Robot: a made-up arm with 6 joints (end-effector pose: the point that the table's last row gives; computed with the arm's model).
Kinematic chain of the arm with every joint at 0, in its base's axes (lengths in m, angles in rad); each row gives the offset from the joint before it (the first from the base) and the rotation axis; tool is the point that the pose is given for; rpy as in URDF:
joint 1: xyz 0 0 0.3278 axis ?
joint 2: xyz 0 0 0 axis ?
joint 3: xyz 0.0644 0 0.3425 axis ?
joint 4: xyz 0.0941 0 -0.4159 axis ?
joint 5: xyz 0 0 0 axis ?
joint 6: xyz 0.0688 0 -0.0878 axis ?
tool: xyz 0 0 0 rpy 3.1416 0 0
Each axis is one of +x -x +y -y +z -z.
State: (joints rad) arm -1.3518 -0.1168 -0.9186 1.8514 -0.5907 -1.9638
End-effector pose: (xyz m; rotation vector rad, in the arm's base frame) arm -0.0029 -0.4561 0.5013 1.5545 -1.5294 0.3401
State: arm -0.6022 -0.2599 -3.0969 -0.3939 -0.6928 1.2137
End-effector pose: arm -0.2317 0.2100 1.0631 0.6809 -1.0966 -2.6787
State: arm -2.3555 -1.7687 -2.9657 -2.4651 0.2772 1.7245
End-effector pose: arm 0.6307 0.5943 0.2510 -1.3490 1.2082 0.1747
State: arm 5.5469 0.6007 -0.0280 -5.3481 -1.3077 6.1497
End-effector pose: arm 0.0744 -0.1789 0.1770 1.7599 -1.2305 0.3377
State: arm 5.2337 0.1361 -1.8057 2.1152 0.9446 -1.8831
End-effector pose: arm 0.3316 -0.5245 0.8195 1.5256 -0.0649 2.5481
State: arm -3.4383 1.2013 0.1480 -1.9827 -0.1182 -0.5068
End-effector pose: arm 0.0999 -0.1059 0.2216 -1.9983 1.1404 -1.9216
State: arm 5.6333 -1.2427 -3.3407 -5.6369 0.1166 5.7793
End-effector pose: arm -0.6807 0.4734 0.4255 -1.5654 0.7338 2.0756
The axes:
joint 1: +z
joint 2: +y
joint 3: +y
joint 4: -z
joint 5: +y
joint 6: -z

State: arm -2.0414 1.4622 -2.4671 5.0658 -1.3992 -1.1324
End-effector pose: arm -0.2455 -0.6859 0.2144 1.1115 0.8121 0.2164
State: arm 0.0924 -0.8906 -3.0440 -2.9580 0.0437 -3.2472
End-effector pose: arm -0.6065 -0.0443 0.9272 1.2145 0.0198 -2.7243
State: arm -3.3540 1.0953 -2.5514 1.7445 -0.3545 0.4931
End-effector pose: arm -0.7761 0.2631 0.4502 -1.8576 -0.3648 1.1589
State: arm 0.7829 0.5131 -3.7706 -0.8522 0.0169 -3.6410
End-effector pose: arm -0.0156 0.0559 1.0800 0.0992 -0.0400 -0.5674
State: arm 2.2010 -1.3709 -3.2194 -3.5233 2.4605 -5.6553
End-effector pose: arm 0.4003 -0.6175 0.3130 1.7067 -2.0851 -1.1455
